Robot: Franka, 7 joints.
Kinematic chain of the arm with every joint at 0, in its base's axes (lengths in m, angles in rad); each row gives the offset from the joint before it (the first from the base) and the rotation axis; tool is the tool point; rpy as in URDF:
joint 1: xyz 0 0 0.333 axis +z
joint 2: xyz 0 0 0 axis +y
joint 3: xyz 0 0 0.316 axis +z
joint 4: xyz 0.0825 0 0 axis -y
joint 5: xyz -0.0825 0 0.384 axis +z
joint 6: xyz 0 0 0 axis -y
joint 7: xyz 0.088 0 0 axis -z
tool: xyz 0 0 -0.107 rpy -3.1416 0 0
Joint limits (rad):
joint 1: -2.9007..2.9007
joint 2: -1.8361..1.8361
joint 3: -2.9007..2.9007
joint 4: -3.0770..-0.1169
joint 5: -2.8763..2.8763
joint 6: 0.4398..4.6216
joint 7: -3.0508..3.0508
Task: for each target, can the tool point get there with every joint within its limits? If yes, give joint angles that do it. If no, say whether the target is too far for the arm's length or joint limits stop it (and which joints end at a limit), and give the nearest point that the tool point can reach.
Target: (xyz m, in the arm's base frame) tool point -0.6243 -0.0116 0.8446
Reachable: yes | joints -0.9387 -0.7682 -1.3685 -1.1731 0.2812 2.6524 -1.9490
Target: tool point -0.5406 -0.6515 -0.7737
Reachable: no: too far | nearest point -0.3547 -0.4275 -0.2858 | short by 0.568 m
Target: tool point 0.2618 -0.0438 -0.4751
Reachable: no: joint limits stop it (at a limit: joint 2) | nearest point 0.2649 -0.0443 -0.3606 | short by 0.115 m
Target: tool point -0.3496 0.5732 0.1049
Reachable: yes | joints -0.3534 -1.0951 2.3847 -1.6316 0.5141 2.4269 -0.6480
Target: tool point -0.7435 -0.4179 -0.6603
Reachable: no: too far | nearest point -0.5089 -0.2860 -0.2677 | short by 0.476 m
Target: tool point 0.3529 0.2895 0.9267
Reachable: yes | joints -0.1910 0.5624 2.0825 -1.0413 0.9338 3.9427 -2.0719
